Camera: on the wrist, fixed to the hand. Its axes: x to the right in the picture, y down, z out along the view.
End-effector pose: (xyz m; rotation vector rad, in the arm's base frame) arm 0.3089 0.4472 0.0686 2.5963 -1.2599 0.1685
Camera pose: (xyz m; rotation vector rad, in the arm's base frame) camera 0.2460 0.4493 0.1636 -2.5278 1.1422 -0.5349
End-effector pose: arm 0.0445 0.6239 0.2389 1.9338 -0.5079 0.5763
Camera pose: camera -0.0248 0.6836 0.3068 2.5235 -0.3650 0.8062
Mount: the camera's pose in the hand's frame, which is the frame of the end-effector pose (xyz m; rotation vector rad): -0.0205 0.0646 -0.0916 0.6278 -0.0053 0.0126
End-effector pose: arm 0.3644 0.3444 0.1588 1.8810 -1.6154 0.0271
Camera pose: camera 0.3372 0.4044 0.2518 2.3216 -1.7529 0.5967
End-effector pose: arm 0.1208 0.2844 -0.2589 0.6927 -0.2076 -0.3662
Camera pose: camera 0.1468 0.3918 -0.2868 1.3078 -0.3372 -0.2893
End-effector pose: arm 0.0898 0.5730 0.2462 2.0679 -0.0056 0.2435
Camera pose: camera 0.0472 0.6188 0.3415 2.6933 0.0619 0.2706
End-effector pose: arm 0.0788 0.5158 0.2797 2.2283 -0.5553 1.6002
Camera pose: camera -0.0342 0.5069 0.2914 -2.3841 0.0516 -1.7759
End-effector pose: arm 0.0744 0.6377 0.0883 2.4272 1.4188 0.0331
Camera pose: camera 0.1018 0.6157 0.1967 -2.5451 -1.3888 0.4239
